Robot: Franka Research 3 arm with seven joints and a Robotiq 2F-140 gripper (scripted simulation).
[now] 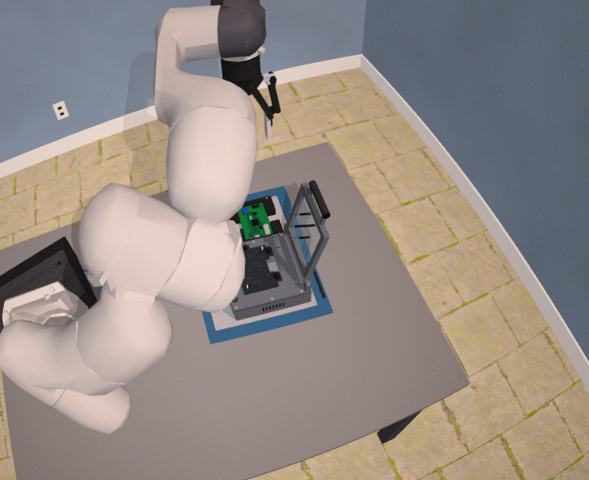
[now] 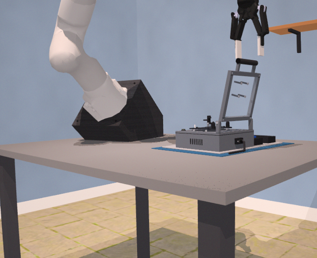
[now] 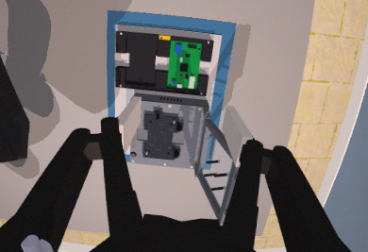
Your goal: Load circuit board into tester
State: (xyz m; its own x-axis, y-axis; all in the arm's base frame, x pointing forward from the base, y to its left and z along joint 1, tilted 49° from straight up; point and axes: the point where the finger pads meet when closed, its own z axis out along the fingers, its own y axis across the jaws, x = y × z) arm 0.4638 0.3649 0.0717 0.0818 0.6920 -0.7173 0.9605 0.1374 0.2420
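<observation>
My hand is 310 mm above the green circuit board. Also, from my hand: black nest 50 mm behind, 160 mm to the right, 260 mm below; then tester lid 70 mm ahead, 180 mm to the right, 150 mm below.
</observation>
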